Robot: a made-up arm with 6 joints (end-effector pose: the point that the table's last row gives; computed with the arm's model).
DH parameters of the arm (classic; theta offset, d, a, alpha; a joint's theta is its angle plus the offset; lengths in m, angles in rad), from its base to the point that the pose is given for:
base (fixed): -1.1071 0 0.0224 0
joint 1: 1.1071 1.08 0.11 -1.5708
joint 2: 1.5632 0 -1.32 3.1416
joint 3: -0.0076 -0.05 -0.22 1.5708
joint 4: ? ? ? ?
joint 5: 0 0.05 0.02 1.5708
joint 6: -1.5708 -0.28 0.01 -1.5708
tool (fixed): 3.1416 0.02 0 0
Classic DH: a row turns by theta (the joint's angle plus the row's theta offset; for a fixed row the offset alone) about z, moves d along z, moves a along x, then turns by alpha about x.
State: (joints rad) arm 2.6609 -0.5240 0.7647 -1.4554 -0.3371 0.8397
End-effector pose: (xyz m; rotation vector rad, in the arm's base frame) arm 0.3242 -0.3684 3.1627 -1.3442 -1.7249 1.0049
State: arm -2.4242 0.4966 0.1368 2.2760 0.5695 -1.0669
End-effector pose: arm -1.1239 -1.2443 2.0540 0.0506 -2.1951 -0.9103
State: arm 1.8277 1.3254 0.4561 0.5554 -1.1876 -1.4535
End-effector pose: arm -0.3696 1.8530 0.8245 1.4396 -1.1703 -0.1190
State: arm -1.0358 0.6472 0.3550 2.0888 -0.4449 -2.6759
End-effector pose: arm 0.9584 -1.6584 2.1708 -0.1787 2.6191 0.1259
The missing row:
joint 4: 0 -0.69 -0.01 -1.5708
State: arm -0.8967 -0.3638 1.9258 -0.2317 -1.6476 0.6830
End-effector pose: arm -0.4087 0.5965 2.8156 0.7833 -2.2732 1.1861
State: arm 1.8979 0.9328 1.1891 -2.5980 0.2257 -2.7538
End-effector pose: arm -0.7052 1.9153 2.2431 -2.6825 -0.2427 -1.3063
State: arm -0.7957 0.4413 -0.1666 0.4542 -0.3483 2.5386
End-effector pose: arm 1.0487 -1.1573 1.8713 0.8814 0.2609 0.5021
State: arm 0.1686 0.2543 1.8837 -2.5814 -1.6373 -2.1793
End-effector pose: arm -0.0610 0.1976 3.0049 1.0214 0.5335 -1.7212
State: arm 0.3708 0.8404 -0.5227 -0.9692 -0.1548 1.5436
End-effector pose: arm 1.3004 0.5490 1.0529 1.6925 -0.5005 -0.4798
